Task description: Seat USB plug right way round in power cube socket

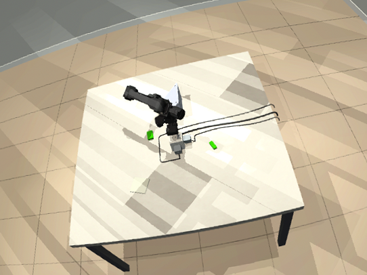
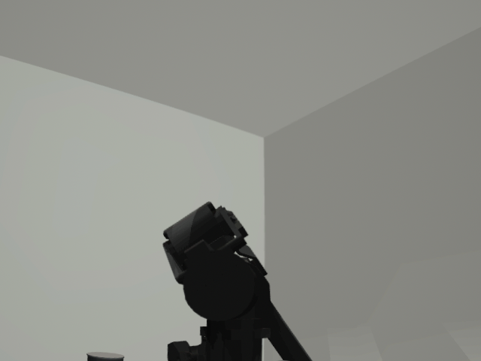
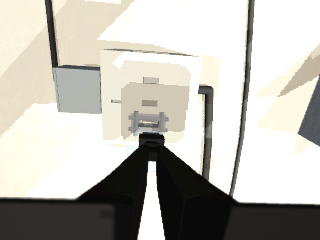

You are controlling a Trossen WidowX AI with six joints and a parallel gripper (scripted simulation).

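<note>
Now: the dark USB plug 10 mm below my gripper tip. Round my gripper tip: white card: 250 mm ahead, 240 mm to the right, 130 mm below; grey socket frame: 70 mm below, 10 mm to the left.
</note>
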